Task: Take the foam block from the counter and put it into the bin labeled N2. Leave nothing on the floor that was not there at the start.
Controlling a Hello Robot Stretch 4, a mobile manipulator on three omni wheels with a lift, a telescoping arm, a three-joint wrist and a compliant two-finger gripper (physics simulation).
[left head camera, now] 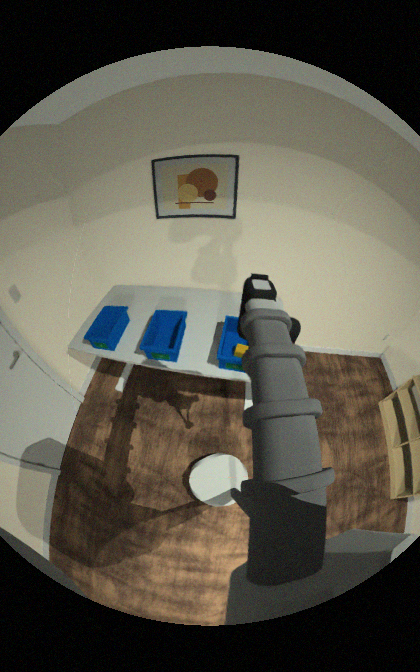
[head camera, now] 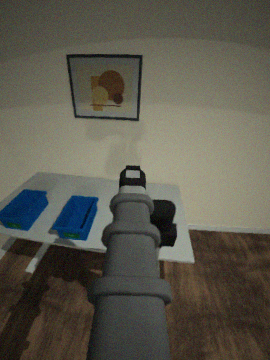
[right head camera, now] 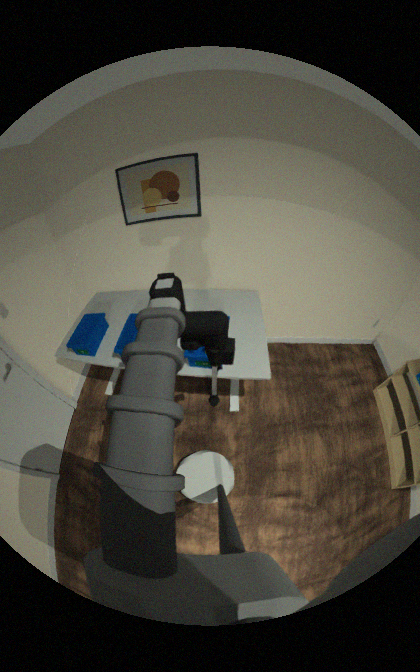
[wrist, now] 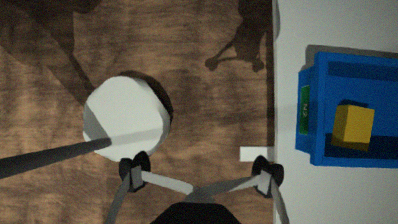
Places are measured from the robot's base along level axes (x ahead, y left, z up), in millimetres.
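Pixels of known places: gripper, fingertip midpoint: (wrist: 201, 167); robot's base at its link origin: (wrist: 133, 119).
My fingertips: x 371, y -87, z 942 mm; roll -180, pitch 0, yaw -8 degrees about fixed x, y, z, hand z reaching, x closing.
For each thing: its top centre in the pictures, then the offset to it from my fingertips. Level surfaces: height alone.
- yellow foam block at its top centre: (wrist: 358, 128) dx +330, dy -3, dz -200 mm
- blue bin labeled N2 at its top centre: (wrist: 395, 113) dx +355, dy +25, dz -129 mm
- white counter at its surface level: dz -248 mm
The yellow foam block (left head camera: 241, 350) (wrist: 353, 126) lies inside the blue bin labeled N2 (left head camera: 230, 331) (right head camera: 197, 356) (wrist: 320, 90), resting in the half nearer its green label. The bin stands on the white counter (head camera: 175, 192) (left head camera: 131, 299) (right head camera: 251, 325) (wrist: 332, 197), near its front edge. My gripper (right head camera: 214, 398) (wrist: 201, 167) is open, its two fingertips well apart with no object between them. In the wrist view it is to the left of the bin, over the floor by the counter's front edge. The arm hides part of the bin in the left head view.
Two more blue bins, the far left one (head camera: 25, 209) (left head camera: 107, 327) (right head camera: 88, 334) and the middle one (head camera: 77, 217) (left head camera: 164, 334), stand on the counter. A white round object (left head camera: 214, 477) (right head camera: 205, 475) (wrist: 125, 115) is on the floor in front. A wooden shelf unit (right head camera: 400, 434) stands at right.
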